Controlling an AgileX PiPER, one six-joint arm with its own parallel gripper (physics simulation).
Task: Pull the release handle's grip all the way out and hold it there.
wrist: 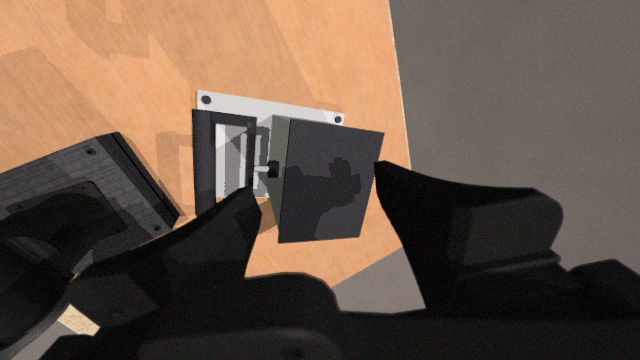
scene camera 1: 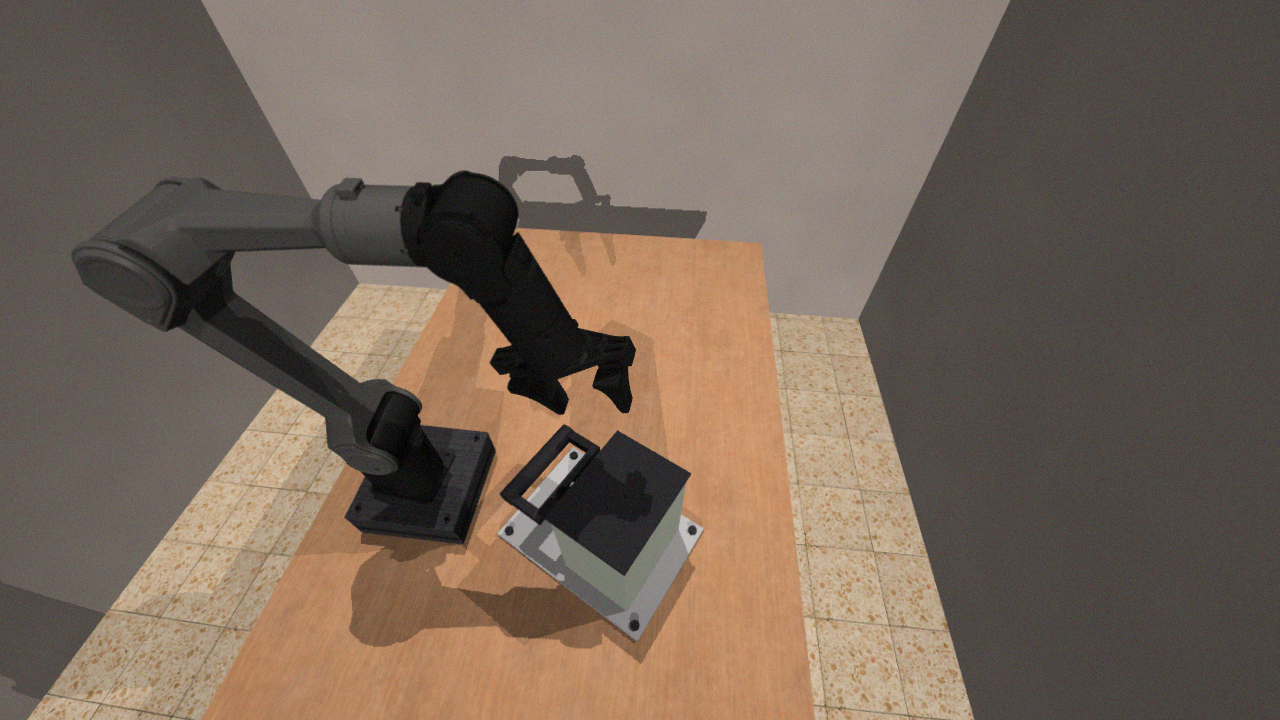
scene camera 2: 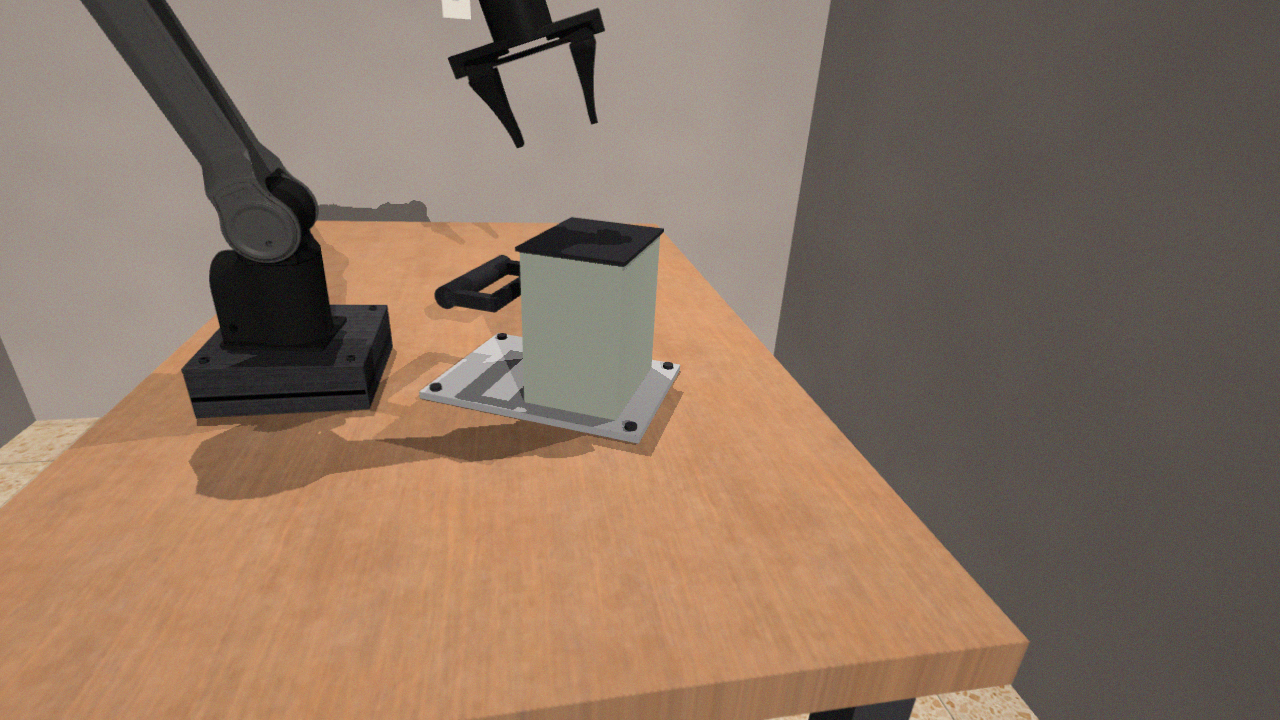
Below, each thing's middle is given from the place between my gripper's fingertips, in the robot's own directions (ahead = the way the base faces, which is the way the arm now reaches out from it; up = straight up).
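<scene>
I find the light grey bolted plate (scene camera 2: 490,379) 4 cm to the right of my hand and 26 cm below it.
</scene>
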